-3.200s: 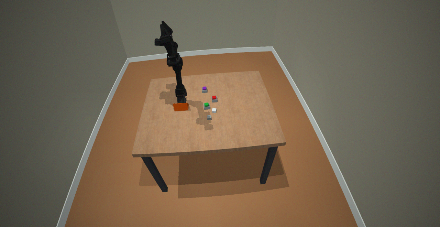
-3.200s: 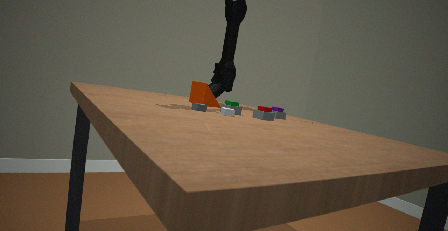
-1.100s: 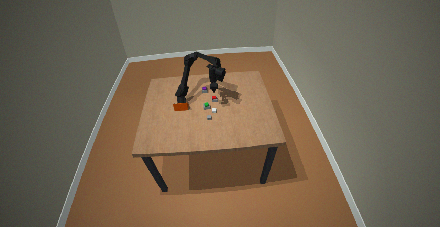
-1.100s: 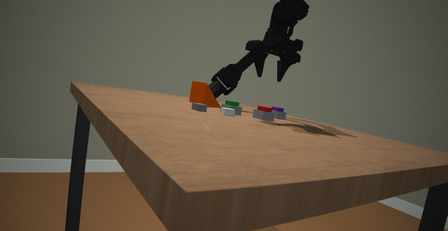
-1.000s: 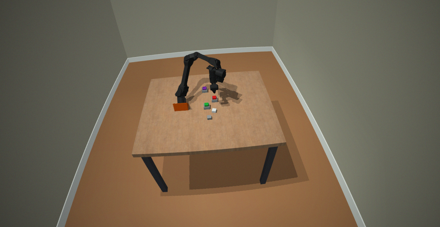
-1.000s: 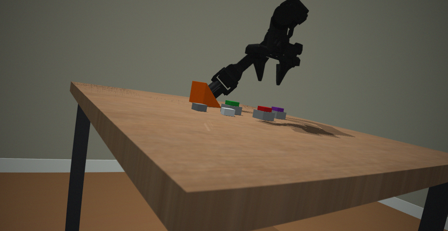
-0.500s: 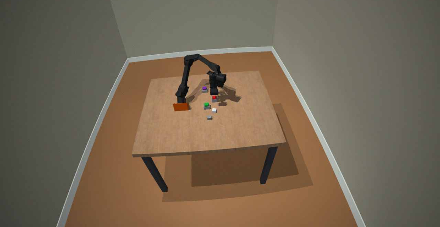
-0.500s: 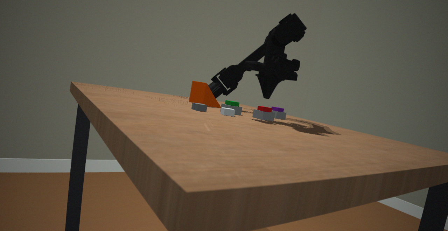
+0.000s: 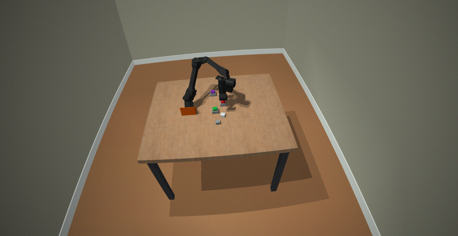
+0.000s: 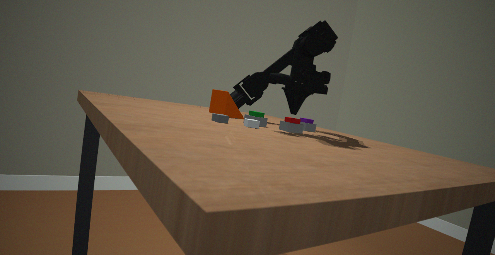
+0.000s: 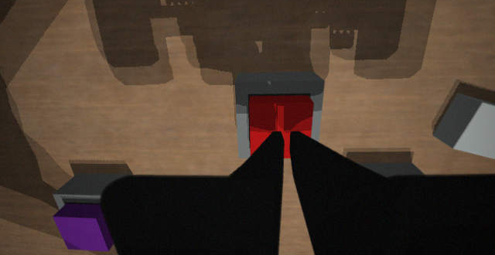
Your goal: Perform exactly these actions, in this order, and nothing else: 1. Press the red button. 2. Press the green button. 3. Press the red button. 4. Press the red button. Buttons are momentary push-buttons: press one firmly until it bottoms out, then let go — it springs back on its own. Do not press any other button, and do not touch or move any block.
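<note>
My gripper tip is 2 cm above the red button. The rest, counted from my gripper tip: light grey block 2 cm behind, 13 cm to the right, 4 cm below; then purple button 7 cm behind, 14 cm to the left, 2 cm below; then green button 7 cm behind, 7 cm to the right, 2 cm below.
</note>
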